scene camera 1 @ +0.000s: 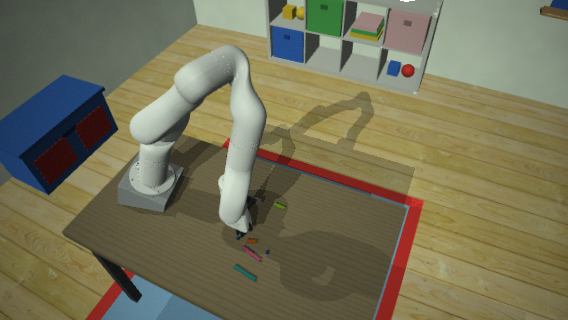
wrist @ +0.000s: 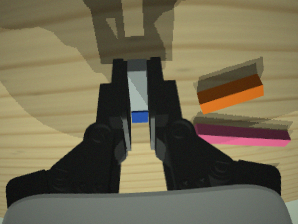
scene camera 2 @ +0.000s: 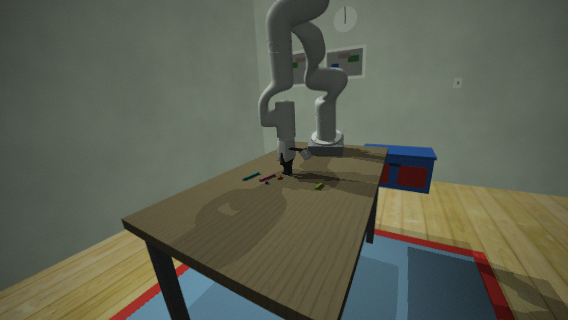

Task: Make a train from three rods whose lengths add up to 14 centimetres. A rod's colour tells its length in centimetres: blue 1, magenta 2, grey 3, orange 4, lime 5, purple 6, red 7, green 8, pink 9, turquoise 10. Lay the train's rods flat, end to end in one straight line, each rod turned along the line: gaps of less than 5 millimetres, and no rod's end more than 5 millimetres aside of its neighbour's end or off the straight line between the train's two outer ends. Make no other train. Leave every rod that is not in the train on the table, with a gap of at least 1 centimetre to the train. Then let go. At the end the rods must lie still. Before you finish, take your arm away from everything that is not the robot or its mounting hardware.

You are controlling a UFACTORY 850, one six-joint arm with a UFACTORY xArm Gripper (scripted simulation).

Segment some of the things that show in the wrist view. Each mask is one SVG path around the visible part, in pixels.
My gripper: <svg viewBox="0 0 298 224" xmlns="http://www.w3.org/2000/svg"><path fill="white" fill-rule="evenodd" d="M292 220L281 197L281 175L279 170L275 166L245 160L235 161L199 137L193 124L182 117L176 81L164 80L161 58L150 57L150 60L146 60L151 150L155 150L156 157L162 161L167 191L119 193L121 163L128 157L128 151L131 151L131 105L127 61L113 59L111 83L100 84L96 122L87 127L83 141L56 162L49 170L43 169L15 177L7 183L7 211L2 224L292 224Z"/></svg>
A pink rod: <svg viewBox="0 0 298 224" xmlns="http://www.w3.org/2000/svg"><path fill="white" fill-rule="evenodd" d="M194 126L196 134L210 144L285 147L291 141L288 131L199 123L196 123Z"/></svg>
An orange rod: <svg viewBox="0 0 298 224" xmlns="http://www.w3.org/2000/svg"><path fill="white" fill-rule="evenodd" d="M258 74L197 92L203 114L264 96L263 84Z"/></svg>
